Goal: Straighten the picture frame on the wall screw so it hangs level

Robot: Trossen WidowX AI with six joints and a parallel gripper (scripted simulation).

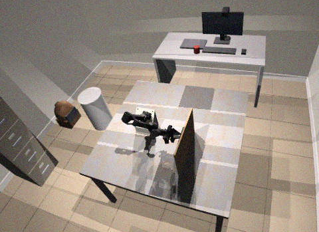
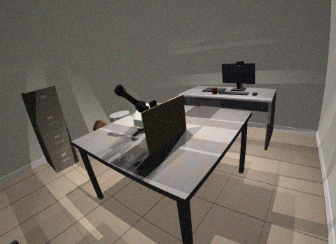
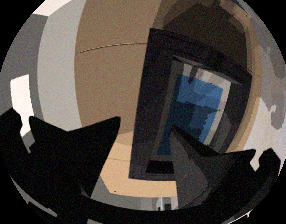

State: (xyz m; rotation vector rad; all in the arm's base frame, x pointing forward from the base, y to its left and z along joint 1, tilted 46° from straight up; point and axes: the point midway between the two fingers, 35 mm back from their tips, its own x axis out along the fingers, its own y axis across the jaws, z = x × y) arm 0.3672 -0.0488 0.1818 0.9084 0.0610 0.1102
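Now: gripper tip 50 mm above the picture frame, 10 mm to the right of it and 10 mm short of it. Also, from my gripper tip: tan board wall 60 mm below, 20 mm ahead.
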